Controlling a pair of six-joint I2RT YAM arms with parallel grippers.
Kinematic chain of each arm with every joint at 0, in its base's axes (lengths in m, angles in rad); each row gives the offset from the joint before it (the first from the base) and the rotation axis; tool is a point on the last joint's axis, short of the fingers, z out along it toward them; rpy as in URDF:
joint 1: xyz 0 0 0.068 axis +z
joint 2: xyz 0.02 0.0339 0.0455 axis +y
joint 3: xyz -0.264 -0.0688 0 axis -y
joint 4: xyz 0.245 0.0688 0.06 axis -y
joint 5: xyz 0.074 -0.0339 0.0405 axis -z
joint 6: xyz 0.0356 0 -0.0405 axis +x
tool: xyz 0 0 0 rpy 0 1.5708 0
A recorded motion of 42 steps. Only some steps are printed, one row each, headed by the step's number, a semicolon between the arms.
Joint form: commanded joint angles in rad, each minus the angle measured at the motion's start. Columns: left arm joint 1, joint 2, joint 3, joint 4, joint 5, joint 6; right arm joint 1, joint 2, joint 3, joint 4, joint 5, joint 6.
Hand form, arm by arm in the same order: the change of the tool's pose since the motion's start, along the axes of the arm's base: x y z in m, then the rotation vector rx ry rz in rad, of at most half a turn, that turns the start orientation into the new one. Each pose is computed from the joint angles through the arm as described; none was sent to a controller.
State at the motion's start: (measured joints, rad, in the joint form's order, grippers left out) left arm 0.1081 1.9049 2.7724 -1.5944 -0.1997 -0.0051; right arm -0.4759 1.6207 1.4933 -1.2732 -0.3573 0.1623
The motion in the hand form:
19: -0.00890 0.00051 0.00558 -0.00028 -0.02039 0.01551; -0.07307 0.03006 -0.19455 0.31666 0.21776 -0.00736
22: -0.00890 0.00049 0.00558 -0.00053 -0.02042 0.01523; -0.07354 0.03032 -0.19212 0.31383 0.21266 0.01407
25: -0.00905 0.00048 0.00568 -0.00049 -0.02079 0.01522; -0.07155 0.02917 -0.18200 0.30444 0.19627 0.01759
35: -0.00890 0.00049 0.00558 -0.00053 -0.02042 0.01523; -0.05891 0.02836 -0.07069 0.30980 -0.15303 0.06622
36: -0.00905 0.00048 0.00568 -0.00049 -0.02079 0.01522; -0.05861 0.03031 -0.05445 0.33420 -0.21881 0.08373
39: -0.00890 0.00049 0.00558 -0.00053 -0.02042 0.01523; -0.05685 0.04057 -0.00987 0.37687 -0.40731 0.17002
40: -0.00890 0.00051 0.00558 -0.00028 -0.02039 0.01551; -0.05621 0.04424 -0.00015 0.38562 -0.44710 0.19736
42: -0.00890 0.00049 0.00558 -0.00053 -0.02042 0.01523; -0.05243 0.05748 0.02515 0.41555 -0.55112 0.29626
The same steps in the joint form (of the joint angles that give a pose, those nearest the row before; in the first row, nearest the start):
19: 0.0042 -0.0221 -0.0022 -0.0016 -0.0069 -0.0095; -0.0549 0.0809 -0.7572 0.4704 -0.1709 -0.0542
22: 0.0042 -0.0221 -0.0022 -0.0016 -0.0065 -0.0095; -0.0549 0.0736 -0.7534 0.4547 -0.1705 -0.0782
25: 0.0042 -0.0225 -0.0022 -0.0016 -0.0065 -0.0095; -0.0549 0.0450 -0.7324 0.4230 -0.1709 -0.0805
35: 0.0042 -0.0221 -0.0022 -0.0016 -0.0065 -0.0095; -0.0538 -0.2171 -0.5074 0.2331 -0.3590 -0.0805
36: 0.0042 -0.0225 -0.0022 -0.0016 -0.0065 -0.0095; -0.0523 -0.2449 -0.4727 0.2151 -0.4154 -0.0805
39: 0.0042 -0.0221 -0.0022 -0.0016 -0.0065 -0.0095; -0.0244 -0.3140 -0.3761 0.2021 -0.5547 -0.0779
40: 0.0042 -0.0221 -0.0022 -0.0016 -0.0069 -0.0095; -0.0118 -0.3265 -0.3540 0.2033 -0.5833 -0.0763
42: 0.0042 -0.0221 -0.0022 -0.0016 -0.0065 -0.0095; 0.0401 -0.3491 -0.2911 0.2144 -0.6619 -0.0763

